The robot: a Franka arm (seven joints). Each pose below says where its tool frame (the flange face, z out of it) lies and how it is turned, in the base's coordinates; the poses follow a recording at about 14 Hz.
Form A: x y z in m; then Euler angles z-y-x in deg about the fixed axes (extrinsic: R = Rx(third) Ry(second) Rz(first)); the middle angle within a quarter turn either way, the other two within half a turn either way.
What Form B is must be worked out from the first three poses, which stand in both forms.
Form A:
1: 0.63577 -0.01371 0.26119 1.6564 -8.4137 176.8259
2: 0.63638 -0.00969 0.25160 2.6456 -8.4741 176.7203
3: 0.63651 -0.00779 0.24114 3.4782 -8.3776 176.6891
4: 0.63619 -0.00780 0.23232 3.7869 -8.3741 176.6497
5: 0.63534 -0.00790 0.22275 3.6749 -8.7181 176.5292
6: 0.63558 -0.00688 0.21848 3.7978 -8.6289 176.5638
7: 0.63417 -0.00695 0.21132 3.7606 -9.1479 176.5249
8: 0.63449 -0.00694 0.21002 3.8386 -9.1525 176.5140
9: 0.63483 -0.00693 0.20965 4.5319 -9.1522 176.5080
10: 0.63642 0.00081 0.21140 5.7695 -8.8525 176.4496
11: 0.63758 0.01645 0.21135 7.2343 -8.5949 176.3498
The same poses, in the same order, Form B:
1: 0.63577 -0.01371 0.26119 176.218 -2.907 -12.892
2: 0.63638 -0.00969 0.25160 176.005 -4.438 -12.924
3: 0.63651 -0.00779 0.24114 175.893 -5.713 -12.729
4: 0.63619 -0.00780 0.23232 175.817 -6.189 -12.702
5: 0.63534 -0.00790 0.22275 175.661 -6.041 -13.220
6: 0.63558 -0.00688 0.21848 175.694 -6.223 -13.081
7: 0.63417 -0.00695 0.21132 175.582 -6.191 -13.873
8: 0.63449 -0.00694 0.21002 175.560 -6.311 -13.874
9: 0.63483 -0.00693 0.20965 175.462 -7.372 -13.833
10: 0.63642 0.00081 0.21140 175.273 -9.254 -13.295
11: 0.63758 0.01645 0.21135 174.983 -11.482 -12.799
